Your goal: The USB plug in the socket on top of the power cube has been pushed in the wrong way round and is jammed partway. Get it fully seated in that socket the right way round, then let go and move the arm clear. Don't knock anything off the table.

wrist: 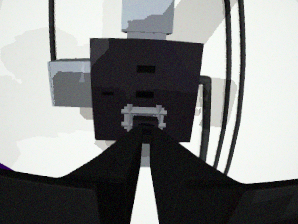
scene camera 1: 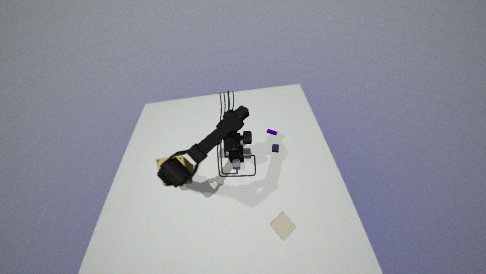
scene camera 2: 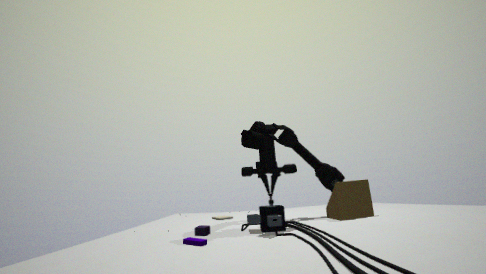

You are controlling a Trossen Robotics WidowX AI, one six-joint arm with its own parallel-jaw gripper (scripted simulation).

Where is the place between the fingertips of my gripper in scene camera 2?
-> At 270,195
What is my gripper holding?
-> An usb plug.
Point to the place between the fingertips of my gripper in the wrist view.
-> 146,134
